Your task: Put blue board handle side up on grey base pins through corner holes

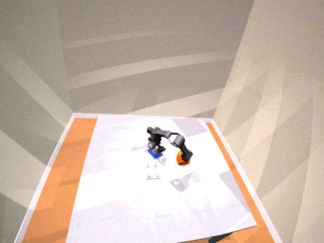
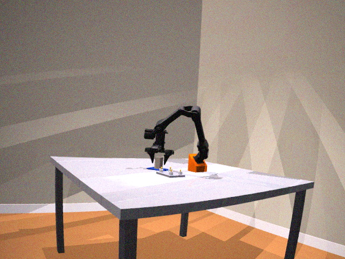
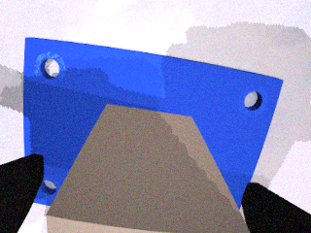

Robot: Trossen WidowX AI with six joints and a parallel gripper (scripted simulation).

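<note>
Right now my gripper tip is 20 cm to the right of the grey base, 6 cm short of it and 3 cm above it. From my gripper tip the other things lie so: blue board 1 cm below.
</note>
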